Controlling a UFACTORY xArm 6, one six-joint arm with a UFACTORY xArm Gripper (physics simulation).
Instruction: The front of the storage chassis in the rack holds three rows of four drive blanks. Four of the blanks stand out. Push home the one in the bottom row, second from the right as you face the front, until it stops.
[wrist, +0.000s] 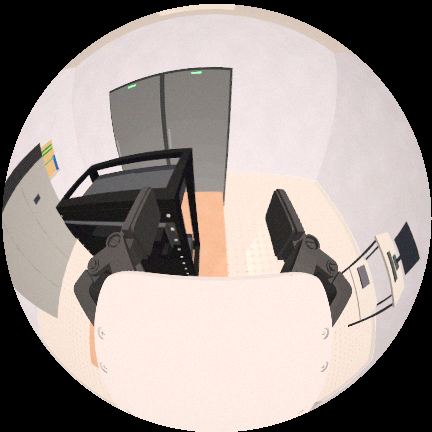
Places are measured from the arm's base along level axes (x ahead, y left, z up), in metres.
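Pixels of known places: gripper, fingertip midpoint: (212, 201).
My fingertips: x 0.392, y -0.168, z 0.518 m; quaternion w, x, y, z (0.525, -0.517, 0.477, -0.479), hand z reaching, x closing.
Note:
Behind a point stands the place of what it marks.
The black rack (176, 192) @(x 0.547, y -0.080, z 0.405 m) stands left of the middle in the wrist view, seen from above and at an angle. A column of light dots runs down its near right post. Inside it are dark shapes, partly covered by the left finger and the gripper's pale body. The chassis front, its three rows and the drive blanks cannot be made out, so which blanks stand out cannot be told. My gripper (212, 201) @(x 0.392, y -0.168, z 0.518 m) is open, with nothing between its fingers. Its left finger overlaps the rack in the view; its right finger shows against the pale floor. No contact with the rack is visible.
Two tall grey cabinets (197, 120) stand behind the rack. A light grey cabinet (37, 240) is at the far left. A desk (389, 260) with a dark monitor (407, 247) is at the far right. An orange floor strip (212, 250) runs beside the rack.

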